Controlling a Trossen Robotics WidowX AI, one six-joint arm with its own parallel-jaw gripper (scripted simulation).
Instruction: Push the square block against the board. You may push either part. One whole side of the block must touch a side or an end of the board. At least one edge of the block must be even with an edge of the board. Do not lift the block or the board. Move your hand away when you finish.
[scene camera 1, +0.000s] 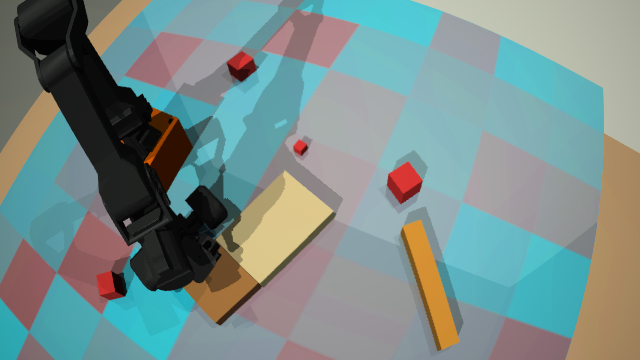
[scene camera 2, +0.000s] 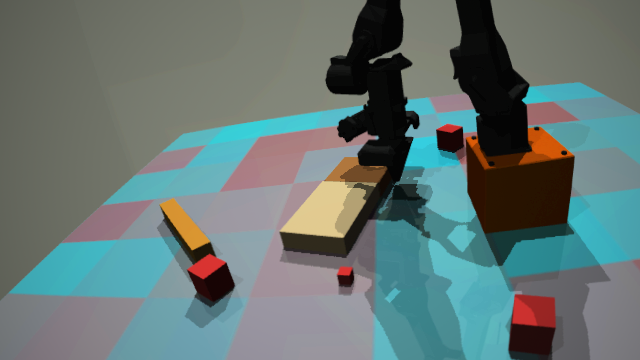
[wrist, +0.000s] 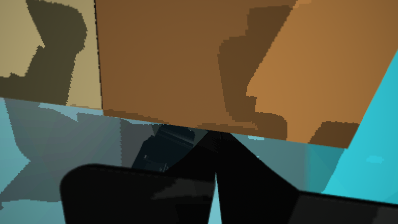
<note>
My gripper (scene camera 2: 396, 180) is shut, with nothing in its grasp. Also in view: a board (scene camera 1: 274, 228), a brown square block (scene camera 1: 228, 286) and a long orange bar (scene camera 1: 426, 273).
The board also shows in scene camera 2 (scene camera 2: 330, 220) and in the wrist view (wrist: 56, 56). The brown square block is seen too in scene camera 2 (scene camera 2: 348, 170) and in the wrist view (wrist: 304, 78). The long orange bar is seen too in scene camera 2 (scene camera 2: 195, 242). The wrist view misses the long orange bar: it is out of frame.
</note>
